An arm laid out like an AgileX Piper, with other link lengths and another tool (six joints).
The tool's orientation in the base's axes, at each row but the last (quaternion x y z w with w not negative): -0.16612 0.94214 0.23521 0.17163; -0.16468 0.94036 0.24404 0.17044; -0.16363 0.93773 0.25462 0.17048; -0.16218 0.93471 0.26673 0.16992; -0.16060 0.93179 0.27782 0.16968
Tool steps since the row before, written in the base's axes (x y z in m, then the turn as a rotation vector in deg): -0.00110 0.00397 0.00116 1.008 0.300 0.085; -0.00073 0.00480 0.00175 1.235 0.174 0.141; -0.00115 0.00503 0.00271 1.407 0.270 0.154; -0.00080 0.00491 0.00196 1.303 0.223 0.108; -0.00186 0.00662 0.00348 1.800 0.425 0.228
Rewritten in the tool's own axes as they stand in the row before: -0.00041 0.00419 0.00075 -0.997 -0.114 0.327; -0.00114 0.00496 0.00086 -1.192 -0.285 0.270; -0.00118 0.00570 0.00021 -1.371 -0.268 0.352; -0.00112 0.00514 0.00097 -1.250 -0.286 0.338; -0.00111 0.00760 0.00062 -1.783 -0.265 0.472
